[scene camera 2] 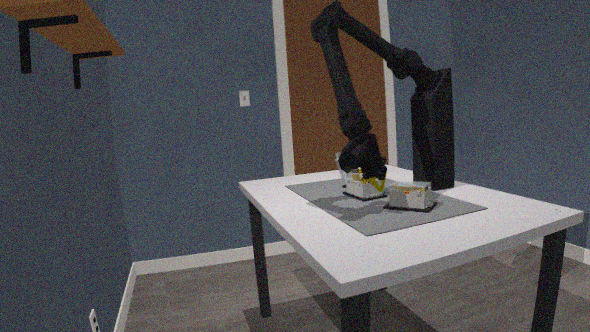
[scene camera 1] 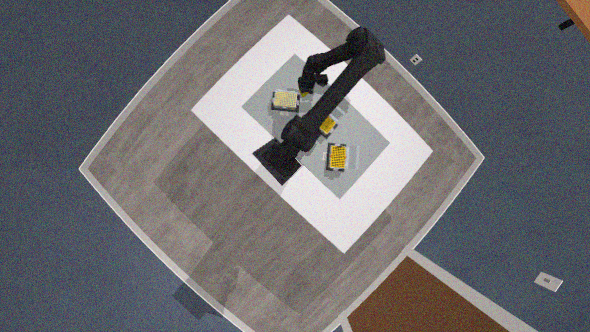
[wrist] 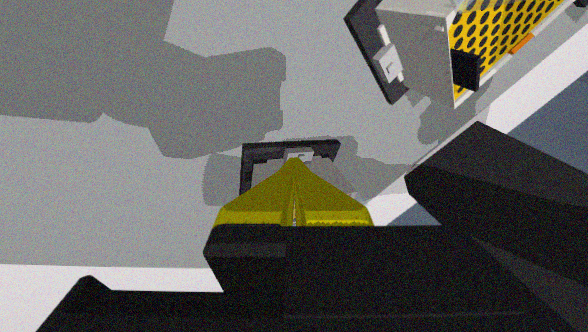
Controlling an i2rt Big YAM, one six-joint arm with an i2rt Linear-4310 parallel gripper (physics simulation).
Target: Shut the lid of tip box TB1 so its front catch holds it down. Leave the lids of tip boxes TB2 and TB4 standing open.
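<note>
TB1 is the box whose clear lid lies down over its pale-looking rack. Whether its front catch is engaged cannot be made out. My gripper is shut and empty, its yellow tips low at the right side of TB1 in scene camera 1; contact is unclear. In the wrist view it hides most of TB1. TB4 stands open, its clear lid raised. TB2 stands open, its clear lid tipped out to the right.
The boxes stand on a grey mat on a white table. My black arm arches over the mat and partly covers TB4 in scene camera 1. Its base stands at the table's edge.
</note>
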